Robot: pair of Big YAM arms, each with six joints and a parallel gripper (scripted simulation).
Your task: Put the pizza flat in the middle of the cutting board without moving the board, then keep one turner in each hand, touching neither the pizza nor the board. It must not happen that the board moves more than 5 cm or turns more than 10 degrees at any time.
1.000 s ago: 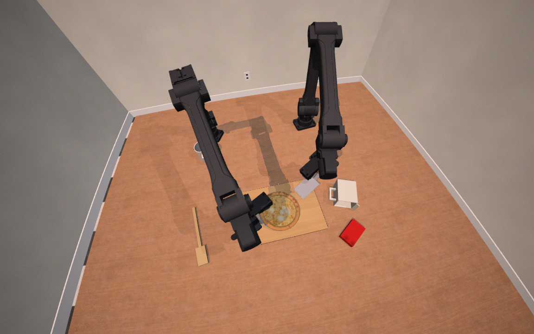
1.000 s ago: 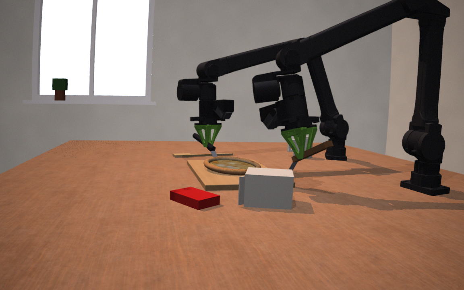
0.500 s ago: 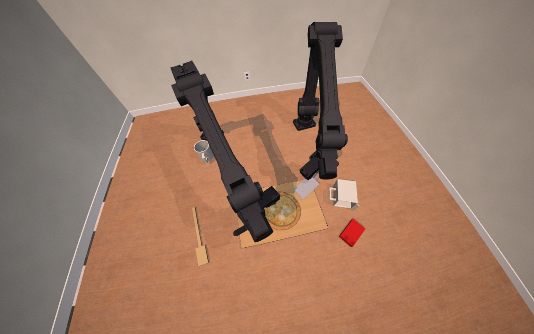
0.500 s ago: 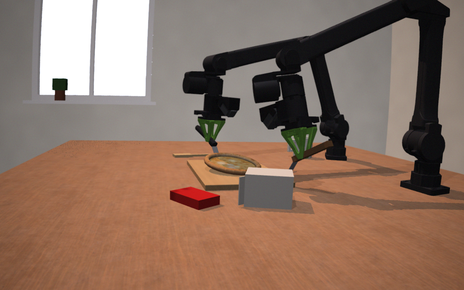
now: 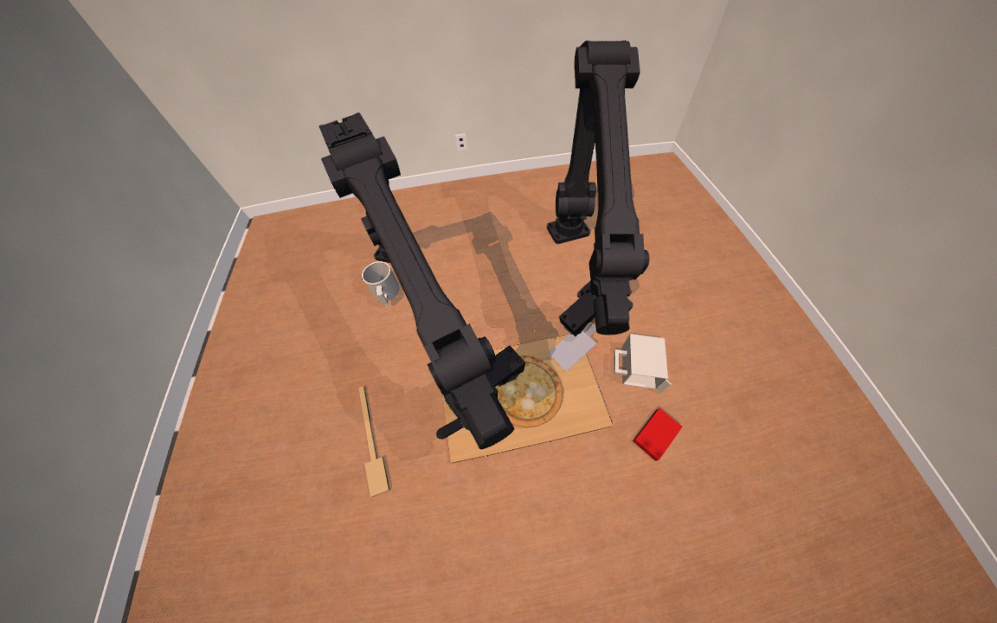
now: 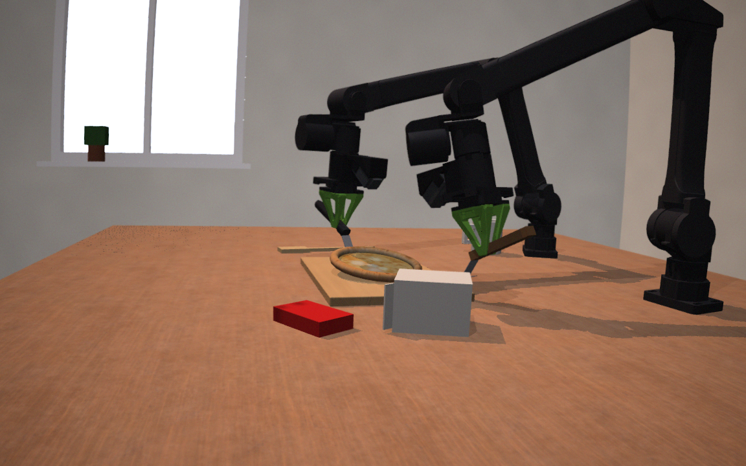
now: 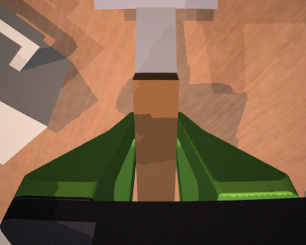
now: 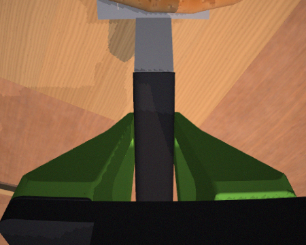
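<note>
Right now the pizza is 6 cm behind my right hand, 12 cm to the left of it and 6 cm below it. The rest, counted from my right hand: black-handled turner 1 cm to the left, 2 cm below; then wooden spatula 2 cm ahead, 24 cm to the right, 9 cm below; then cutting board 6 cm behind, 11 cm to the left, 9 cm below.
The brown-handled turner lies 20 mm ahead of my left hand, 30 mm to the right of it and 30 mm below it. The rest, counted from my left hand: white boxy mug 110 mm ahead, 70 mm to the left, 60 mm below; pizza 130 mm ahead, 210 mm to the right, 60 mm below; cutting board 130 mm ahead, 220 mm to the right, 90 mm below.
</note>
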